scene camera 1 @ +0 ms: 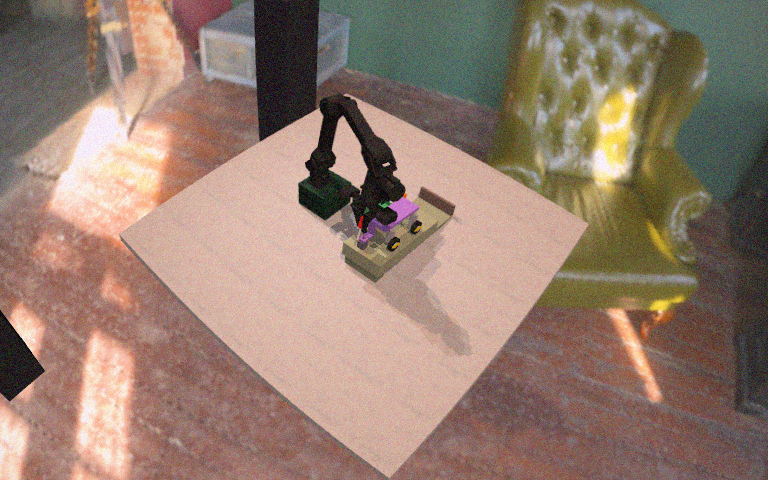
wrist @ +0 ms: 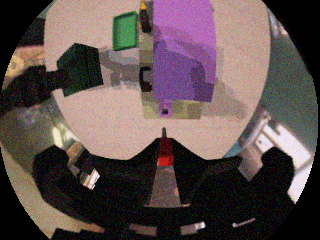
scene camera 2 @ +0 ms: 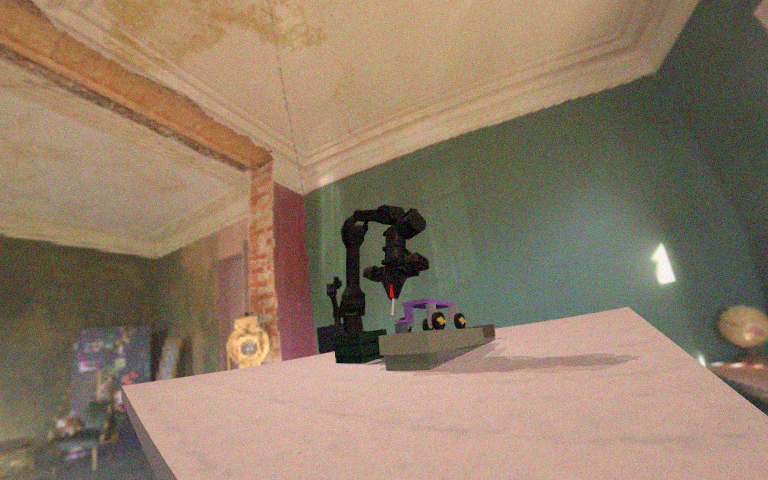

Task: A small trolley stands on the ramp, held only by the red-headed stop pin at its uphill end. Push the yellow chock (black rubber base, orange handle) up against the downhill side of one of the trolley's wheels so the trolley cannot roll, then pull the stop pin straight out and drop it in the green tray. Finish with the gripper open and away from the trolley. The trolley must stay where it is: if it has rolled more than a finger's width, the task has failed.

Labels:
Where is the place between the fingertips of my gripper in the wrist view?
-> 164,140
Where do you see a ramp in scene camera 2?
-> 422,342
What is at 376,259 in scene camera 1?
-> A ramp.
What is my gripper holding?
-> A red-headed stop pin.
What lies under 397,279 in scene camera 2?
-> My gripper.

